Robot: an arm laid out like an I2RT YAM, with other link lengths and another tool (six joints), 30 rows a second.
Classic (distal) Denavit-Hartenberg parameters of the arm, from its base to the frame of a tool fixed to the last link. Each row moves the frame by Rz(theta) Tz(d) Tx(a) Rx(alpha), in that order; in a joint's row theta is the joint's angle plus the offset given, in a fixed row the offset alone. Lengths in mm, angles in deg.
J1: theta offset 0; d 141.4; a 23; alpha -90
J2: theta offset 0; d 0; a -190.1; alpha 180
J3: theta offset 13.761; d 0; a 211.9; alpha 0
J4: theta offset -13.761; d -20.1; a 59.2; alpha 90
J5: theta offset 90; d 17.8; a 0; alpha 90
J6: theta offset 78.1; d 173; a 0.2; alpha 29.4
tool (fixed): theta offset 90; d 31.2; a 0; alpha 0
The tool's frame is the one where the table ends.
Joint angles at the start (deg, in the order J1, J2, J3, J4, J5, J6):
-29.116 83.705 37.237 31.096 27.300 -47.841
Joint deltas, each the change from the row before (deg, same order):
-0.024 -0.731 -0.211 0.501 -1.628 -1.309
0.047 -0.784 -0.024 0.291 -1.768 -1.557
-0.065 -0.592 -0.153 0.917 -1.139 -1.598
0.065 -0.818 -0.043 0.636 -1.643 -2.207
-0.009 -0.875 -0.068 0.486 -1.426 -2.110
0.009 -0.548 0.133 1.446 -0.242 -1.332
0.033 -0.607 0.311 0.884 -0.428 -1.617
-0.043 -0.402 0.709 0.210 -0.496 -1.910
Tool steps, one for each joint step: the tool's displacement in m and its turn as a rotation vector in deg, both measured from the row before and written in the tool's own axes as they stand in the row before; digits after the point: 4 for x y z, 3 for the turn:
-0.0024 0.0071 -0.0001 -2.024 0.001 0.167
-0.0029 0.0085 0.0001 -2.340 0.011 0.026
-0.0043 0.0061 0.0013 -1.836 -0.627 -0.168
-0.0047 0.0090 0.0009 -2.659 -0.481 -0.443
-0.0051 0.0074 0.0012 -2.358 -0.576 -0.574
-0.0091 0.0049 0.0041 -1.129 -1.785 -0.076
-0.0083 0.0054 0.0039 -1.374 -1.454 -0.404
-0.0070 0.0048 0.0043 -1.432 -1.054 -0.893

